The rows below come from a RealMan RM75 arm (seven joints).
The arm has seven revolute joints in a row. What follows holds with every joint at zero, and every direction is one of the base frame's.
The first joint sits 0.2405 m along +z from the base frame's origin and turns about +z.
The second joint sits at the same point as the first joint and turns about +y.
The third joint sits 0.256 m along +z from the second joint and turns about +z.
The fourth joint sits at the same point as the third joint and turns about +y.
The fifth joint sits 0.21 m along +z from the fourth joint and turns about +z.
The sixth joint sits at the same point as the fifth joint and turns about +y.
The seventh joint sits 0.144 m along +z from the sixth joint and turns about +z.
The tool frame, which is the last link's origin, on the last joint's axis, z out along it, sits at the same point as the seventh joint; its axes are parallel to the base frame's.
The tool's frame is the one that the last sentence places.
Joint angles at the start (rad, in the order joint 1, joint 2, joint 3, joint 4, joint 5, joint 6, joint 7): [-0.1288 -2.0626 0.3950 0.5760 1.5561 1.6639 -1.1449]
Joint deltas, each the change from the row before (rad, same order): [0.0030 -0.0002 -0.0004 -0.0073 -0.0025 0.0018 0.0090]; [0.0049 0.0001 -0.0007 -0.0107 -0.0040 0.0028 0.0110]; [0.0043 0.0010 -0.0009 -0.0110 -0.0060 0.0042 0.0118]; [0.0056 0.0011 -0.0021 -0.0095 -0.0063 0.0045 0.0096]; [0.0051 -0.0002 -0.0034 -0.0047 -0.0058 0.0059 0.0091]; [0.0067 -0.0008 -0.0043 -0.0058 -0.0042 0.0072 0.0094]
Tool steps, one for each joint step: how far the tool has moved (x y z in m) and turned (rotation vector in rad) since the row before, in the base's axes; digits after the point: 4 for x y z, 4 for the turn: [-0.0006 -0.0016 -0.0010 0.0037 -0.0004 0.0009]; [-0.0010 -0.0025 -0.0013 0.0051 -0.0021 0.0025]; [-0.0008 -0.0022 -0.0007 0.0074 -0.0018 0.0006]; [-0.0011 -0.0027 -0.0001 0.0085 -0.0025 0.0024]; [-0.0006 -0.0024 0.0004 0.0101 -0.0002 -0.0001]; [-0.0008 -0.0032 -0.0001 0.0091 -0.0014 0.0010]
